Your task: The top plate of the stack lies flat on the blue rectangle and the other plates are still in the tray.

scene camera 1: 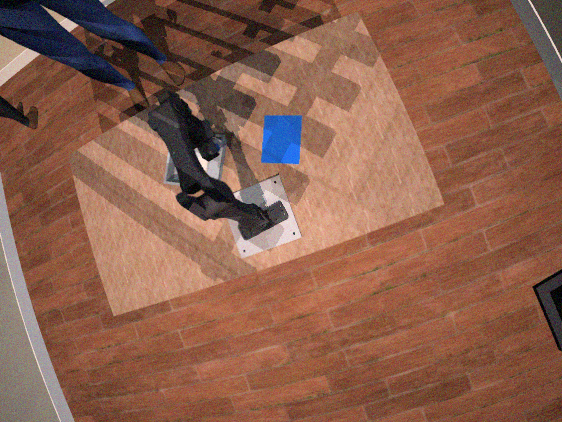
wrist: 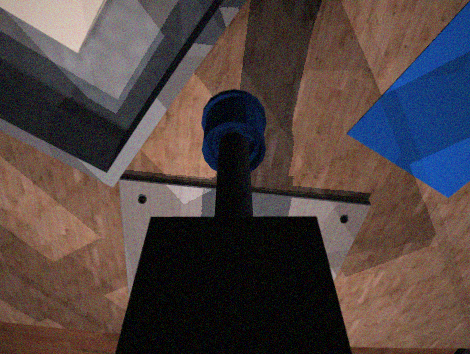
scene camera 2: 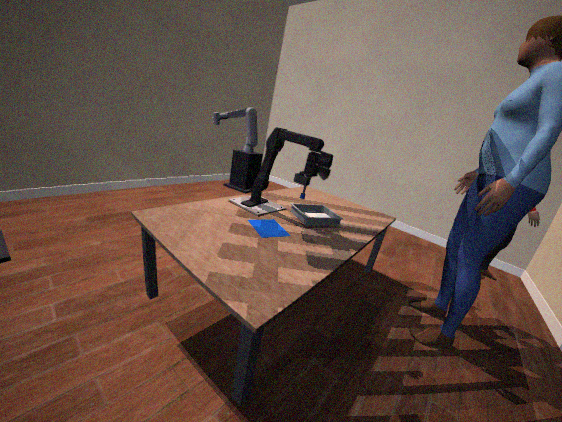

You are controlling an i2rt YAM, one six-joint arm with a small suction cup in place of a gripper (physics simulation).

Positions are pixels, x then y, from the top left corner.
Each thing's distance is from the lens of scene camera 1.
my suction cup (scene camera 1: 202,139): 0.82 m
tray (scene camera 1: 215,167): 1.10 m
blue rectangle (scene camera 1: 282,133): 1.05 m
The marked spots on the tray and my suction cup are 0.29 m apart.
